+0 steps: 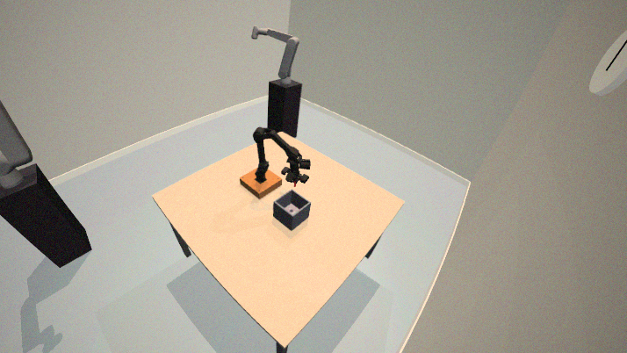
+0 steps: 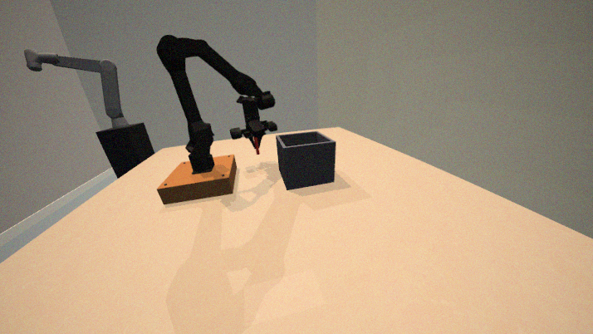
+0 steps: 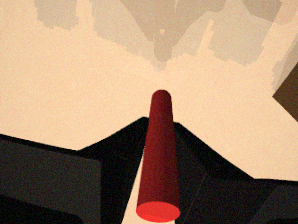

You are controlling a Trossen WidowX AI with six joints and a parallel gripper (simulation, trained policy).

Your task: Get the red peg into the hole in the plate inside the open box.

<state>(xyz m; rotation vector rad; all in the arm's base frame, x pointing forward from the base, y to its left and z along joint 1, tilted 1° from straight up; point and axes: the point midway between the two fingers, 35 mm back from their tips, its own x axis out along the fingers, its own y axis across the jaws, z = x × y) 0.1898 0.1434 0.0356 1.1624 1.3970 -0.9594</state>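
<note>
My gripper tip is now 20 cm to the left of the plate, 16 cm short of it and 2 cm above it. Also, from my gripper tip: red peg: 1 cm to the right, 1 cm above.
</note>
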